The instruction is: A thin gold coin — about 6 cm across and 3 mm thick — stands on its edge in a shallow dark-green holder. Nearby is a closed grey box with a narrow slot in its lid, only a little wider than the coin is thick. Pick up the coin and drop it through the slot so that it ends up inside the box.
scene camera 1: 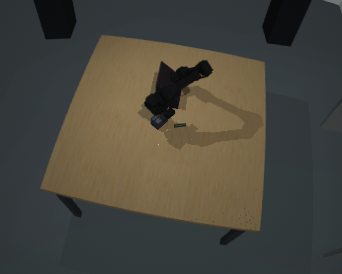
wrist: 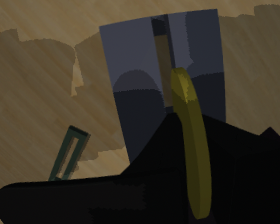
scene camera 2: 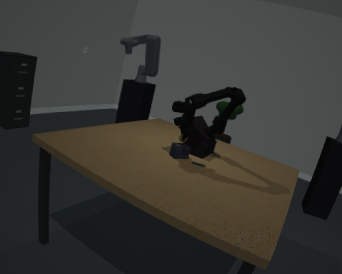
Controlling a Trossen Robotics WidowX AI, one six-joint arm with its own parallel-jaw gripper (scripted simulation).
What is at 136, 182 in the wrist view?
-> My gripper.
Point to a gold coin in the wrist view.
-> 183, 96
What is my gripper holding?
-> A gold coin.
